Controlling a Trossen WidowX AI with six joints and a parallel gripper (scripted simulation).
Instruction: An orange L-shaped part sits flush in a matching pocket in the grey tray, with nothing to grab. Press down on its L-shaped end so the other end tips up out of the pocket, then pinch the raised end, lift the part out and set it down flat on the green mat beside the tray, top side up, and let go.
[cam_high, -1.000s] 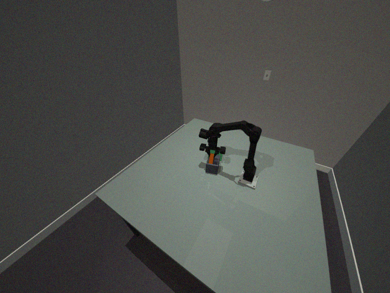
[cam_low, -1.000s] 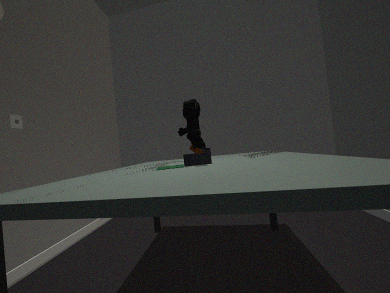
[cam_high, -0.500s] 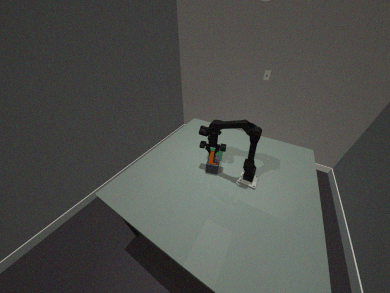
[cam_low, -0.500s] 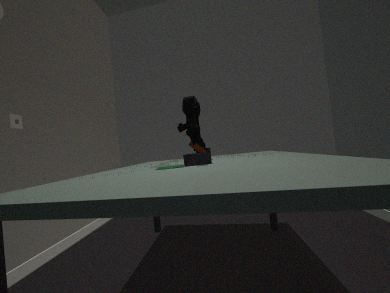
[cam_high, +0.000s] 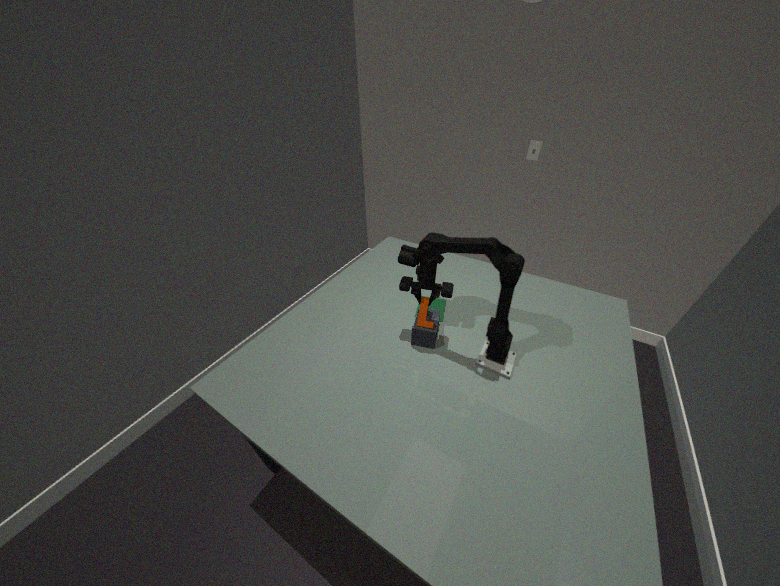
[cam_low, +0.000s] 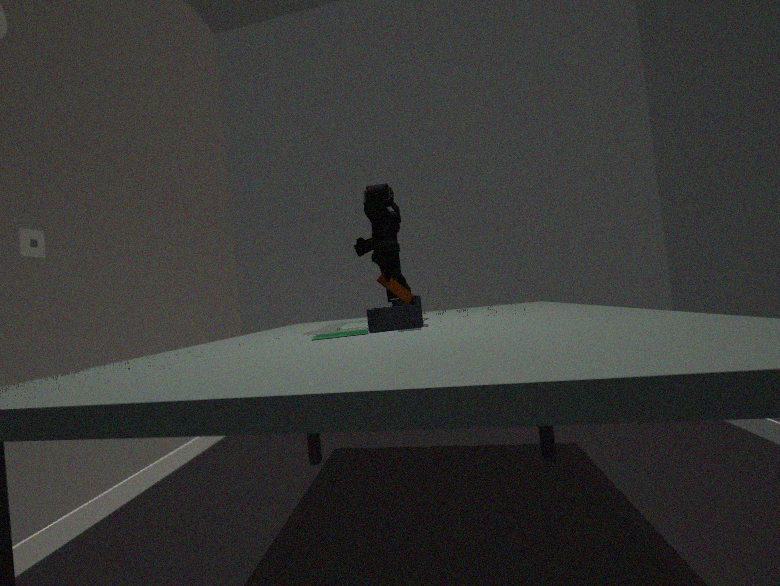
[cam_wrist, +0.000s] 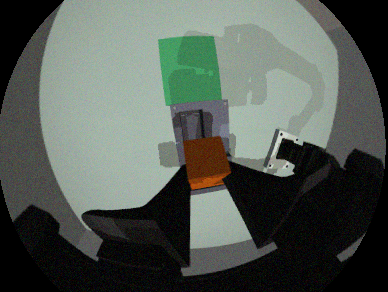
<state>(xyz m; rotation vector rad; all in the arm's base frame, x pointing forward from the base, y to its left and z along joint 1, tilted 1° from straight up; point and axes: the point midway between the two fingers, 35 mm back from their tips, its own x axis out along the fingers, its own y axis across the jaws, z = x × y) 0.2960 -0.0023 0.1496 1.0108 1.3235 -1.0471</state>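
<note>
My gripper tip is 20 mm short of the green mat, 140 mm to the left of it and 150 mm above it. From my gripper tip the other things lie so: orange L-shaped part: 20 mm behind, 30 mm to the left, 30 mm below.
</note>
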